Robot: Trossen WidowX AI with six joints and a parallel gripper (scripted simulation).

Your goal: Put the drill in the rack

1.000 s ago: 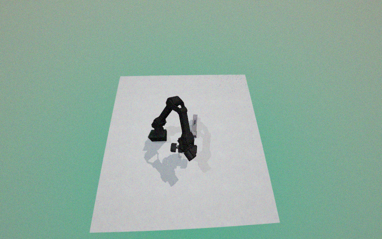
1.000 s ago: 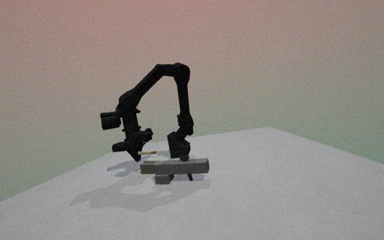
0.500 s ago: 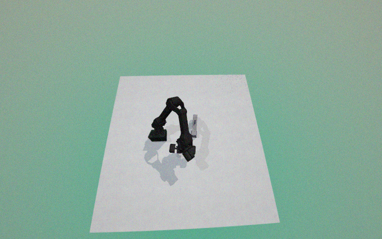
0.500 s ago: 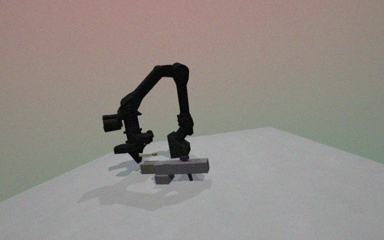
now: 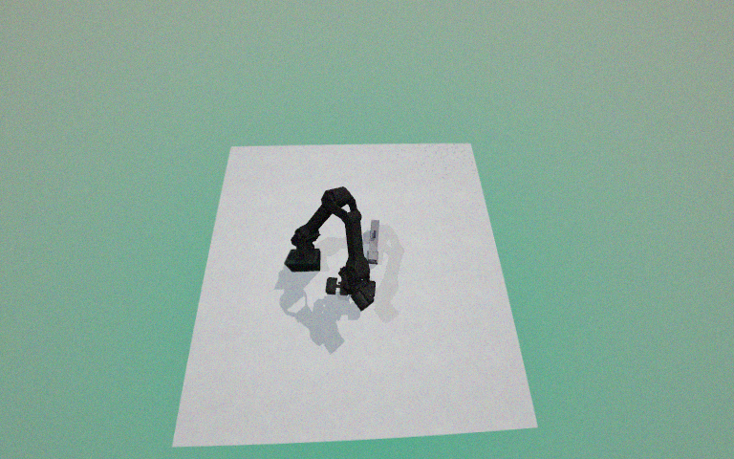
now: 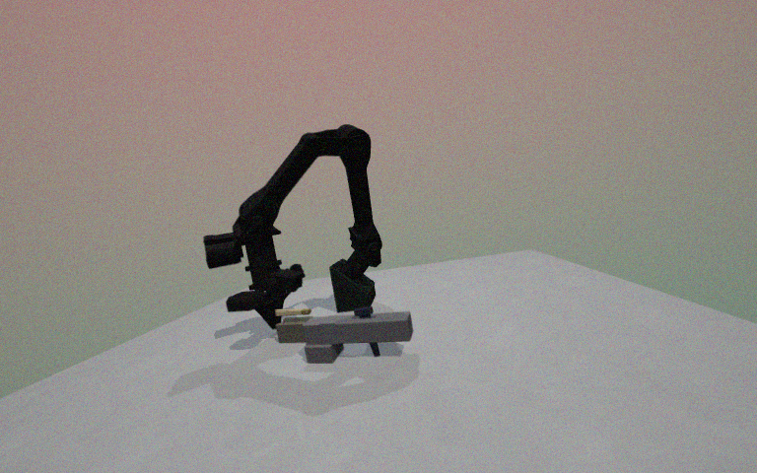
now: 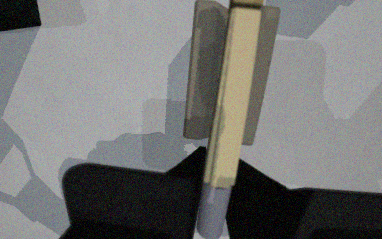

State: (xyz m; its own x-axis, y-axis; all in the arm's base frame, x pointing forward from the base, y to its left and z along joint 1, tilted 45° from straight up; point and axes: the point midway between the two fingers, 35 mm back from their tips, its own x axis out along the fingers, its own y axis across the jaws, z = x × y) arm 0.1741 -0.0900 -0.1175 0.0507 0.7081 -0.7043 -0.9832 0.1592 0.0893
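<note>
Right now the drill is 10 mm ahead of my gripper tip, 40 mm to the left of it and 30 mm above it. The rest, counted from my gripper tip: rack: 10 mm ahead, 50 mm to the left, 10 mm below; then grey housing block: 110 mm ahead, 200 mm to the left, 20 mm above; then dark key: 120 mm ahead, 220 mm to the left, 30 mm above.
</note>
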